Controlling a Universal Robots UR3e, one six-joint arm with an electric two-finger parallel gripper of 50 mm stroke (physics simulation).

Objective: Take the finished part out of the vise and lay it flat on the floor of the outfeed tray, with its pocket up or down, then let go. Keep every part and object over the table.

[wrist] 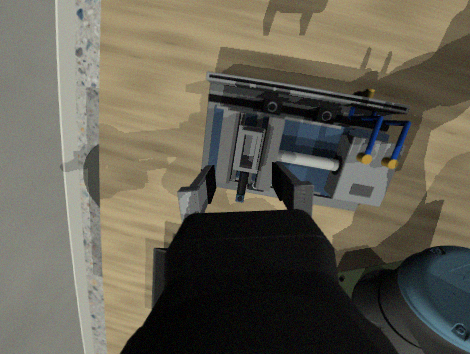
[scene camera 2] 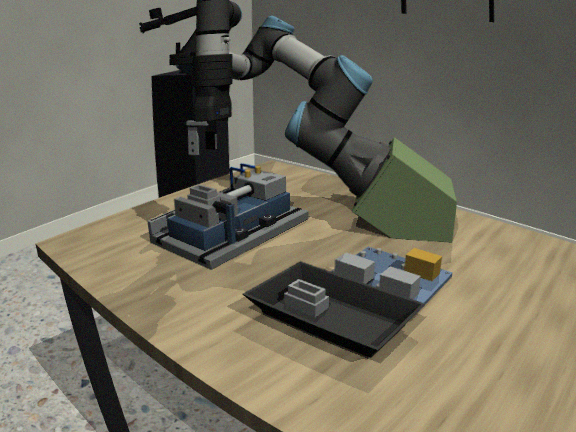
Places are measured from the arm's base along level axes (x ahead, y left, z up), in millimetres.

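Pixels of known places: gripper, between the fingertips: (wrist: 243, 175) (scene camera 2: 203, 151); arm's base, origin of its link: (wrist: 394, 312) (scene camera 2: 374, 172).
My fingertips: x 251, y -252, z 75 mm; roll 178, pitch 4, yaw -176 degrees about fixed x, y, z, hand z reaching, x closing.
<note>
For each thing: its top centre in the pictures, then the offset to it from my fingertips. "pt": a spot on its surface instead.
- finished part, centre of its top: (wrist: 248, 152) (scene camera 2: 202, 188) dz -76, dx -2, dy -7 mm
- vise, centre of its top: (wrist: 300, 158) (scene camera 2: 227, 186) dz -92, dx -72, dy +2 mm
- similar grey part, centre of its top: (scene camera 2: 306, 287) dz -144, dx +134, dy +292 mm
- blue plate, a spot on its surface: (scene camera 2: 382, 258) pt dz -183, dx -83, dy +338 mm
- orange block, centre of its top: (scene camera 2: 424, 255) dz -147, dx -58, dy +426 mm
- dark blue post, centre of its top: (scene camera 2: 229, 204) dz -93, dx +9, dy +65 mm
The finished part (scene camera 2: 203, 192) (wrist: 249, 147) is a grey block with a raised rim around a pocket, pocket up, between the jaws of the vise (scene camera 2: 197, 232) (wrist: 300, 136). Its lower portion is hidden by the jaws. My gripper (scene camera 2: 203, 144) (wrist: 243, 175) is open and empty, pointing down high above the jaw end of the vise. In the wrist view the part shows beyond the fingertips, between the lines of the two fingers. The black outfeed tray (scene camera 2: 355, 321) stands in front of the vise; a similar grey part (scene camera 2: 306, 300) lies in it, pocket up, toward its left end.
A blue plate (scene camera 2: 382, 258) behind the tray bears two grey blocks (scene camera 2: 355, 268) (scene camera 2: 400, 283) and an orange block (scene camera 2: 423, 264). Blue hoses (wrist: 376, 137) rise at the vise's far end. A dark blue post (scene camera 2: 230, 225) stands beside the jaws. The green arm mount (scene camera 2: 415, 200) is at the right.
</note>
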